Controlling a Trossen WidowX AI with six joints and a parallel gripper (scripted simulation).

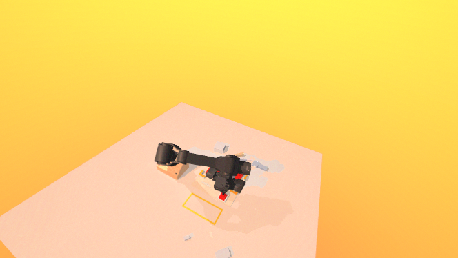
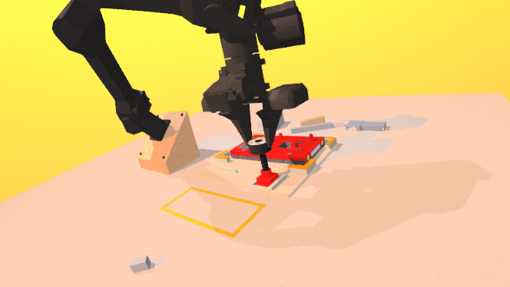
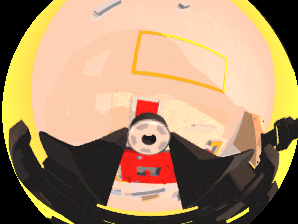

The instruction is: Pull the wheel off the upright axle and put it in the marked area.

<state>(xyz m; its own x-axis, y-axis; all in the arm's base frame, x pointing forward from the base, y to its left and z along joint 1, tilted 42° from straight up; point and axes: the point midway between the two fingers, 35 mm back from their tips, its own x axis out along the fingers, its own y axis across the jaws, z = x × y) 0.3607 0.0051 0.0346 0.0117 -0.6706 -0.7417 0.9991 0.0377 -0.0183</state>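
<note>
Now: the black axle 4 cm below my gripper tip. Also, from my gripper tip: dark wheel: right at my gripper tip.
</note>
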